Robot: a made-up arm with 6 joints.
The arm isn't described. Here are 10 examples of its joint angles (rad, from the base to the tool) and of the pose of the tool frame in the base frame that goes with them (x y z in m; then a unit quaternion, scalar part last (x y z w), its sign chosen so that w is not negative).
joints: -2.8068 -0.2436 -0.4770 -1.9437 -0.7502 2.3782
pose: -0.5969 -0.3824 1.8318 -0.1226 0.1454 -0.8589 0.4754
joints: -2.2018 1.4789 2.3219 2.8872 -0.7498 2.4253
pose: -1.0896 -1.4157 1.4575 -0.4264 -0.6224 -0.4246 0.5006
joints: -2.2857 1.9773 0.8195 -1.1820 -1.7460 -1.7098
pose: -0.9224 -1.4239 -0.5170 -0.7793 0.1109 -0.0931 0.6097
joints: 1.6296 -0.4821 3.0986 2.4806 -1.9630 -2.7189
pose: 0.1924 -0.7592 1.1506 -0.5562 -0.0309 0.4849 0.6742
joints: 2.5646 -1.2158 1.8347 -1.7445 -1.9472 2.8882
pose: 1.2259 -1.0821 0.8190 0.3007 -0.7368 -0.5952 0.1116
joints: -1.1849 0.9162 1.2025 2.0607 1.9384 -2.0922
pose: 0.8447 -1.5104 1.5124 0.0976 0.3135 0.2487 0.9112
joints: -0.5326 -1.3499 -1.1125 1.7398 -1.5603 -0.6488
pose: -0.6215 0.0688 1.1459 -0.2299 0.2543 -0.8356 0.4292
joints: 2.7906 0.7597 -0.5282 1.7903 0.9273 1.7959
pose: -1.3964 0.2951 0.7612 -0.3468 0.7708 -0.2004 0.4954
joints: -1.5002 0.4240 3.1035 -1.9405 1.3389 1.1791
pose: -0.2298 -0.0946 1.9639 0.0066 -0.9769 -0.0056 0.2136
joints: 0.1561 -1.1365 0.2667 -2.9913 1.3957 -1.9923
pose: -0.8176 -0.1675 1.7101 -0.5540 -0.0061 0.0008 0.8325
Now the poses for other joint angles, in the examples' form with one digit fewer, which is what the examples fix.
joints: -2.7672 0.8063 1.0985 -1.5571 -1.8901 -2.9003
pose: -1.399 -0.815 1.736 -0.767 0.396 -0.177 0.473
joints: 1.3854 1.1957 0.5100 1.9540 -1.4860 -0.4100
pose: 0.617 1.987 0.790 -0.802 -0.121 -0.058 0.582
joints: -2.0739 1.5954 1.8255 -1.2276 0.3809 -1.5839
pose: -1.186 -1.966 0.861 0.312 -0.929 -0.046 0.195
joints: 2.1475 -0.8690 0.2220 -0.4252 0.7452 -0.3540
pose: 0.473 -0.594 2.236 0.814 -0.090 0.564 0.110
